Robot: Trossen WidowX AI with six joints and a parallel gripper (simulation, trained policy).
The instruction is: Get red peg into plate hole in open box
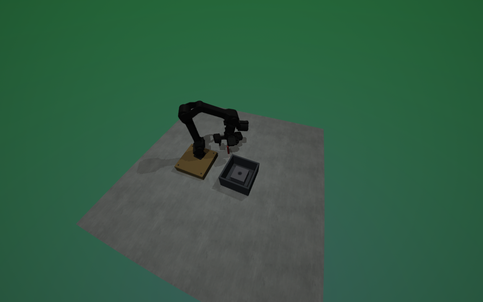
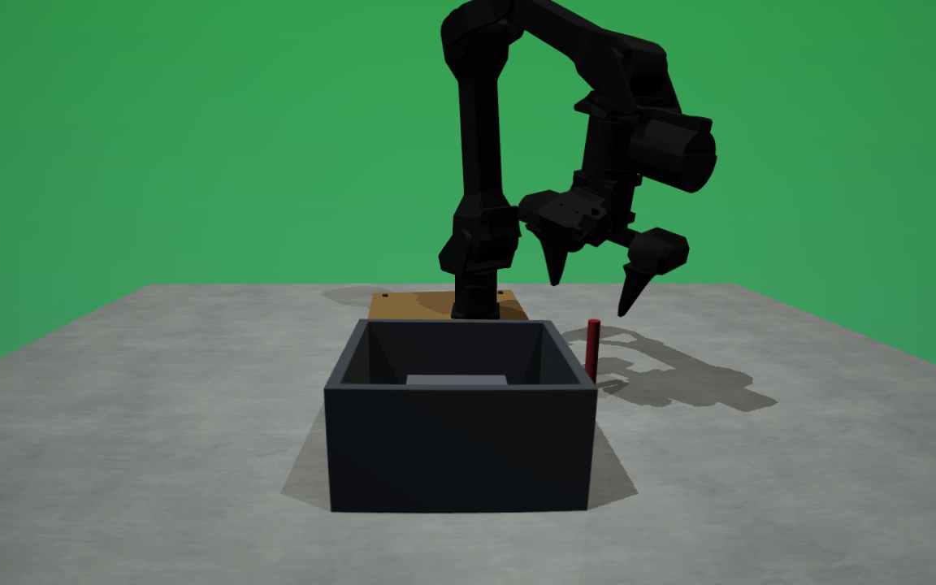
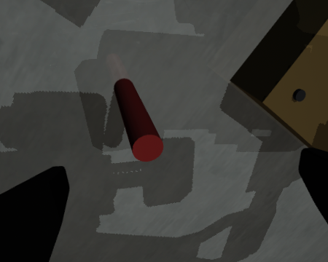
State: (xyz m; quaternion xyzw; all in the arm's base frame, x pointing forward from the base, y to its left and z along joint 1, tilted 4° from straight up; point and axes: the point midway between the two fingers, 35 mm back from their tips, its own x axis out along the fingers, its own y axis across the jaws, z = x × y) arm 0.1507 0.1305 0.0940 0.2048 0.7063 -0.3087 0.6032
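My gripper tip is now 60 mm above the red peg and 10 mm to the right of it. From my gripper tip the other things lie so: grey plate 180 mm ahead, 140 mm to the right, 60 mm below; then dark box 180 mm ahead, 140 mm to the right, 80 mm below.
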